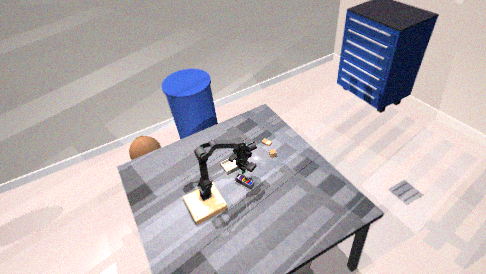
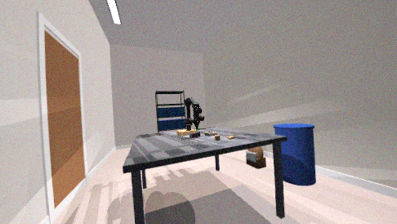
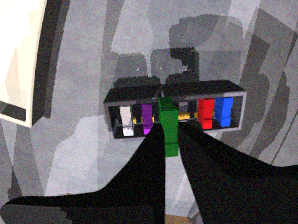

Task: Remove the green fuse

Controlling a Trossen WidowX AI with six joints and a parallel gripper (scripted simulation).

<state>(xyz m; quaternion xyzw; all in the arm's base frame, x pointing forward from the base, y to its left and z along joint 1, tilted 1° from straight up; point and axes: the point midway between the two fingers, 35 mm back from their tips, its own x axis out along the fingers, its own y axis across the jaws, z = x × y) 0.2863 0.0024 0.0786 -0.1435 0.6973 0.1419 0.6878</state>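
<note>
Right now the white tray is 1 cm behind my gripper tip, 16 cm to the left of it and 9 cm below it. From my gripper tip the other things lie so: green fuse (1 cm below).
</note>
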